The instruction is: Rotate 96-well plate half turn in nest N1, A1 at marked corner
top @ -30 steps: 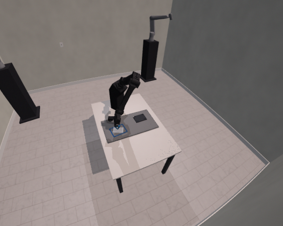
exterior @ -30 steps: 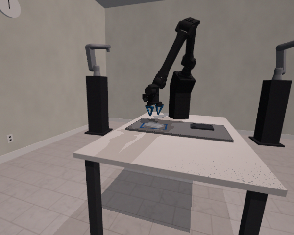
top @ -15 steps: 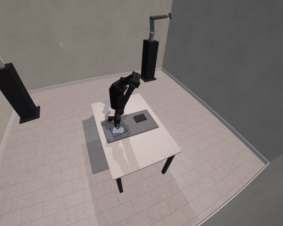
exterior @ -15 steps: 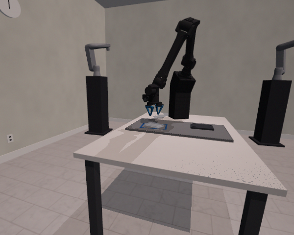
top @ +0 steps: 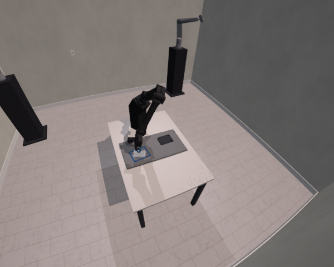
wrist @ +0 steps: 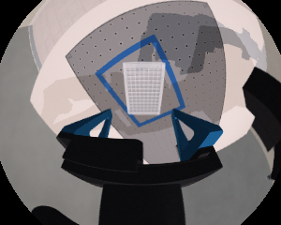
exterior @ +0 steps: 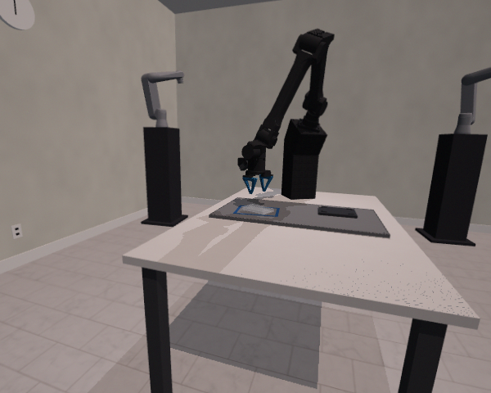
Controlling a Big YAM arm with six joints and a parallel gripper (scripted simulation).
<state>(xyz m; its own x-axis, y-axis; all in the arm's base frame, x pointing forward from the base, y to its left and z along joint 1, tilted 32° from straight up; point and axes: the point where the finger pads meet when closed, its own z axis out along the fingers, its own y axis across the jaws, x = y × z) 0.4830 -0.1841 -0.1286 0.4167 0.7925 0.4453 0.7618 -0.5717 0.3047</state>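
My hand is 9 cm above the 96-well plate. The rest, counted from my hand: dark plate nest N1 (36 cm to the left, 9 cm below, 7 cm behind).
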